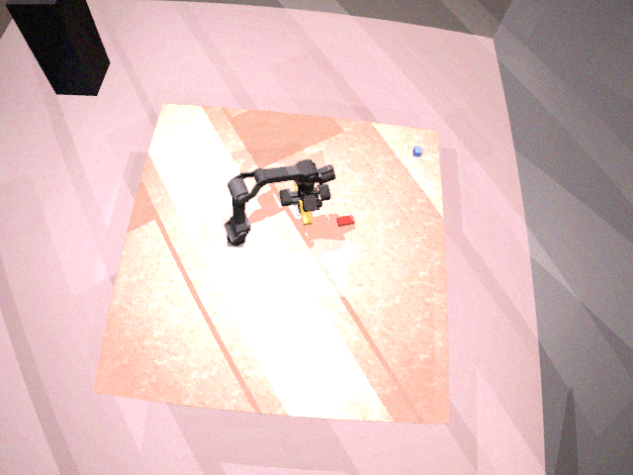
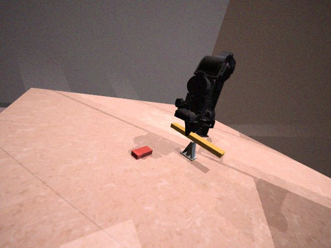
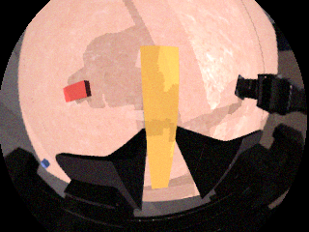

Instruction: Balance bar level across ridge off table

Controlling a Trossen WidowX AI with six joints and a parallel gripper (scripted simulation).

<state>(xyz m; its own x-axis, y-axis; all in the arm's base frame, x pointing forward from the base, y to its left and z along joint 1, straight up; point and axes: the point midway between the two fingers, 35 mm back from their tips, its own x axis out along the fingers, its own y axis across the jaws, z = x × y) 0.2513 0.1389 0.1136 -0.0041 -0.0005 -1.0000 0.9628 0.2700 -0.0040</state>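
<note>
My gripper tip is 10 mm past the yellow bar and 30 mm to the right of it. Also, from my gripper tip: blue cube 490 mm ahead, 360 mm to the left, 60 mm below; then red block 180 mm ahead, 20 mm to the right, 70 mm below.
</note>
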